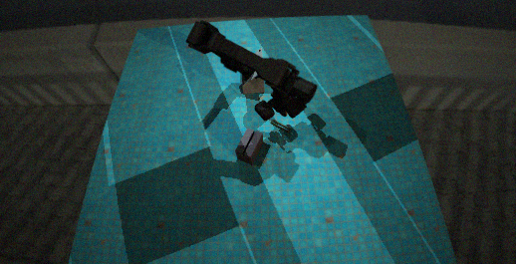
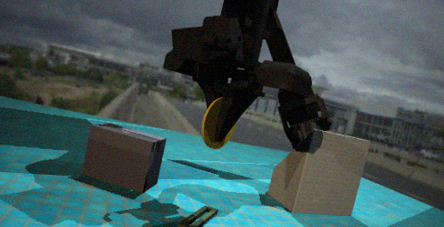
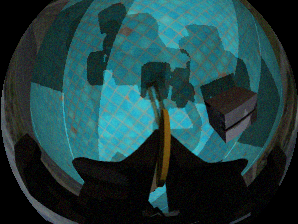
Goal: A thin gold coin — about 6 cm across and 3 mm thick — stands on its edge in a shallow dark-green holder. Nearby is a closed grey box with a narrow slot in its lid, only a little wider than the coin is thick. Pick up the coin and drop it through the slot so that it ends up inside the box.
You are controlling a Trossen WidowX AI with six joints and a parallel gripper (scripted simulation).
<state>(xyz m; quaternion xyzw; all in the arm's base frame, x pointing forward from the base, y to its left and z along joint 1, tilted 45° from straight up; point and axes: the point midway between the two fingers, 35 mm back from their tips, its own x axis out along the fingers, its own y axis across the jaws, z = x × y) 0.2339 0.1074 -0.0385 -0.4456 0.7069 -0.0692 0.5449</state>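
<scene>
Right now the gold coin is 2 cm above my gripper tip.
</scene>
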